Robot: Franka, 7 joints.
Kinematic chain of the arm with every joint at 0, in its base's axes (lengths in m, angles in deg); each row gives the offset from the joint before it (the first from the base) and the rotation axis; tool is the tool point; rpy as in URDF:
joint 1: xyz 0 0 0.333 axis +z
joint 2: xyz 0 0 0 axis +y
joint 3: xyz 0 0 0.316 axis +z
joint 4: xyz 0.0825 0 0 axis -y
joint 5: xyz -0.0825 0 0.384 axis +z
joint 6: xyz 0 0 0 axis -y
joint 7: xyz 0.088 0 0 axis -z
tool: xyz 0 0 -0.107 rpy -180 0 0
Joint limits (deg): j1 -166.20..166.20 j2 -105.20..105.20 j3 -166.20..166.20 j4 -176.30..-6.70 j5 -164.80..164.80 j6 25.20..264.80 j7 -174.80..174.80
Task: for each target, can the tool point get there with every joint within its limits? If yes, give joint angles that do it. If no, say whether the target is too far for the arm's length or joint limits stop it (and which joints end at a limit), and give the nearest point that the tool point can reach.
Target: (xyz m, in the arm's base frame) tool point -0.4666 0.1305 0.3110
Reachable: yes | joints -129.81 3.04 -70.65 -135.81 -119.50 160.78 -67.45
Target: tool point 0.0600 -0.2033 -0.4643
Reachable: no: joint limits stop it (at a limit: joint 2) | nearest point 0.0634 -0.2148 -0.3574 | short by 0.108 m
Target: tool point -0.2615 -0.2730 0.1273
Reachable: yes | joints 138.02 -74.77 107.44 -153.27 122.45 101.81 -87.02
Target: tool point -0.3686 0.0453 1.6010
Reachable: no: too far | nearest point -0.2393 0.0294 1.1563 | short by 0.463 m
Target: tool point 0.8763 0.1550 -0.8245
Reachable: no: too far | nearest point 0.5513 0.0975 -0.2831 | short by 0.634 m
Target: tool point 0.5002 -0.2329 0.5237
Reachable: yes | joints -80.50 16.05 66.50 -125.42 19.19 232.22 105.09
